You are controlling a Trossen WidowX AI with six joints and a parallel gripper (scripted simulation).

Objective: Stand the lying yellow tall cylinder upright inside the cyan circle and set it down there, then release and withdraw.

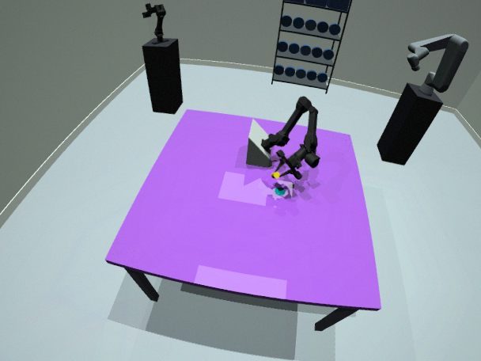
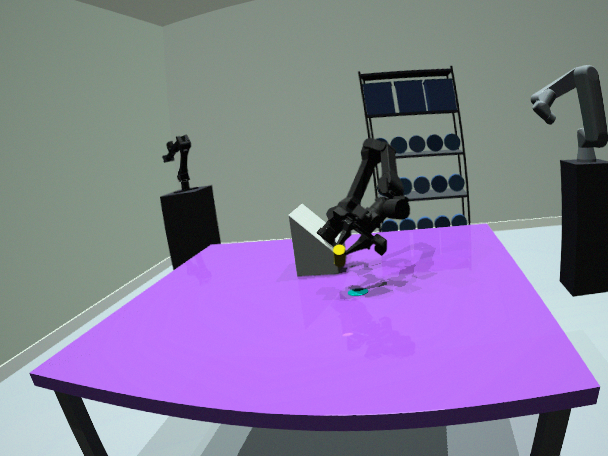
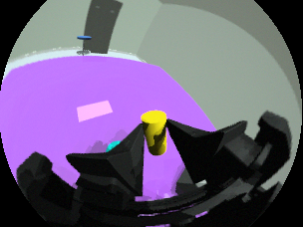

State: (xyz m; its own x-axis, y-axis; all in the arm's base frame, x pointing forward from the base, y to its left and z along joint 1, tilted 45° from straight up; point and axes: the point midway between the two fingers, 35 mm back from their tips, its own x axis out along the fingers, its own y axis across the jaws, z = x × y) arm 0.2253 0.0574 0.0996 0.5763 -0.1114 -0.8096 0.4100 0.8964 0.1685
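My gripper tip is now 4 cm to the right of the cyan circle and 13 cm above it. Round my gripper tip: yellow tall cylinder: 1 cm behind, 1 cm to the right, 2 cm below.
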